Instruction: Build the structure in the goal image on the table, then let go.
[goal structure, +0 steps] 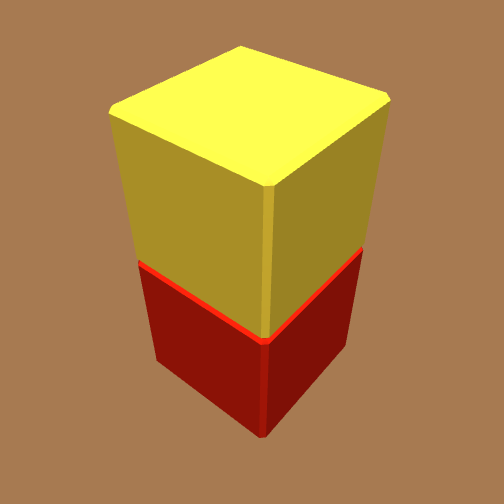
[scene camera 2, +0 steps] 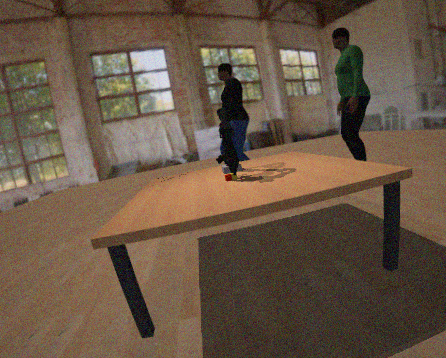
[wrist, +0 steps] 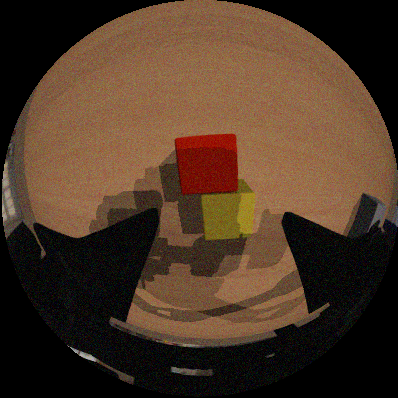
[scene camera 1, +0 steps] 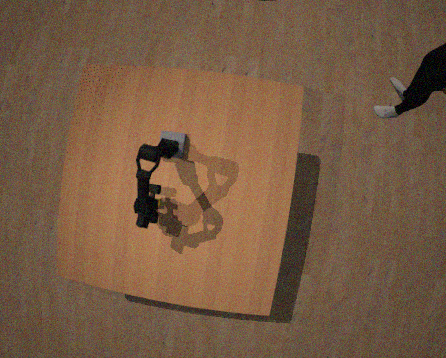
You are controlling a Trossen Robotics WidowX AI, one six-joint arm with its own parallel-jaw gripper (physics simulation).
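Frame: origin at the arm's base, x ahead, y left, z up, level; millimetres.
Seen in the pictures: gripper, between the fingertips: [scene camera 2: 233, 174] [wrist: 224, 216] [scene camera 1: 157, 202]; arm's base, origin of its link: [scene camera 1: 171, 147].
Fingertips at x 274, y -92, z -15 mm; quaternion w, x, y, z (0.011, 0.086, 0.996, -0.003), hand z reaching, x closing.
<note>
Offsets run from my fingertips to a thing's top centre. Level surfaces: height alone.
A red cube {dx +7, dy -36, dz +5 mm} [scene camera 2: 228, 177] [wrist: 207, 167] sits on the table {dz -28 mm} [scene camera 1: 240, 200] [scene camera 2: 190, 200]. A yellow cube {dx -2, dy -1, dz +5 mm} [scene camera 1: 160, 202] [scene camera 2: 235, 177] [wrist: 220, 216] lies right beside it, a little offset, nearer to the fingers in the wrist view. Their edges meet in that view; I cannot tell if they touch. The red cube looks larger and hides part of the yellow one. My gripper [scene camera 1: 151, 206] [scene camera 2: 233, 170] [wrist: 224, 216] is open and empty, fingers pointing down above the table. In the wrist view the yellow cube shows between the fingertips, the red cube beyond them. The arm hides the red cube in scene camera 1.
The arm's grey base [scene camera 1: 181, 138] [scene camera 2: 226, 170] [wrist: 361, 215] stands on the table behind the cubes as seen from scene camera 2. The arm's shadows fall across the table around the cubes. Two people [scene camera 2: 232, 100] [scene camera 2: 352, 75] stand beyond the table.
</note>
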